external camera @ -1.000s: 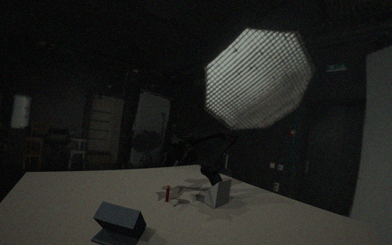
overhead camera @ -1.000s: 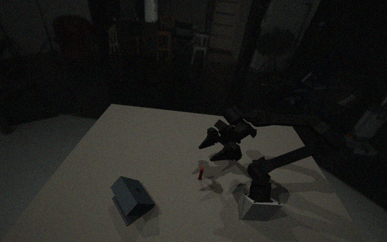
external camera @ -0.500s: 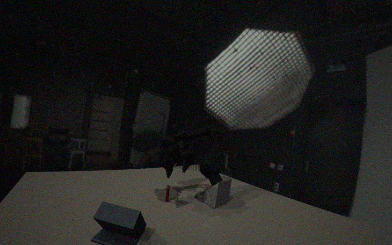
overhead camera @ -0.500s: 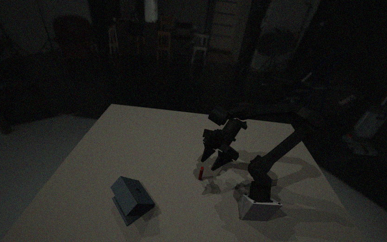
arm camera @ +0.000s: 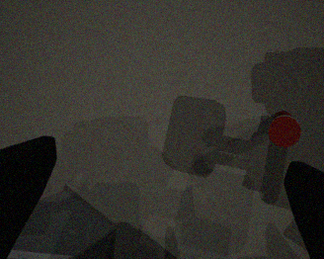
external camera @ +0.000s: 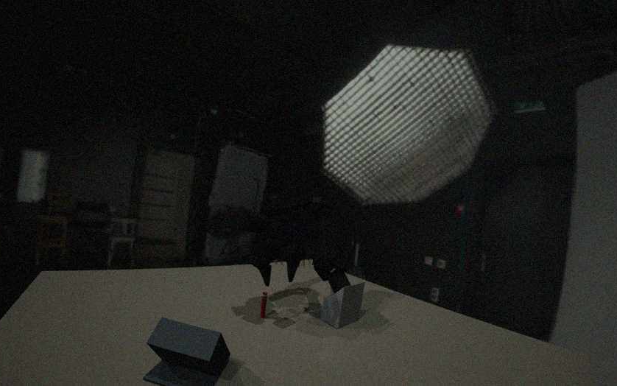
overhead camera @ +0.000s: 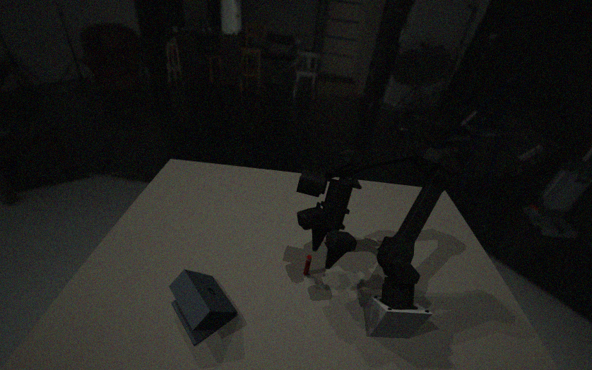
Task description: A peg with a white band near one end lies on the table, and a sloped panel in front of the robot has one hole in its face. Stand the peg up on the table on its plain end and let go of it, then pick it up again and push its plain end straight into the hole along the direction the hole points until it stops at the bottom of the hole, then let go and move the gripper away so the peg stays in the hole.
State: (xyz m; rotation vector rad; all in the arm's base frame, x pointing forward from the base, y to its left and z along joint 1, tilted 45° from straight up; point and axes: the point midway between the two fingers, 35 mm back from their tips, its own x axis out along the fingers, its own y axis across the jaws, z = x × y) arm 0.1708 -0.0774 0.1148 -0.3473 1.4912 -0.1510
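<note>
Right now the peg is 60 mm below my gripper tip, 30 mm to the right of it and 20 mm ahead of it. Round my gripper tip: sloped panel 290 mm ahead, 70 mm to the left, 70 mm below.
</note>
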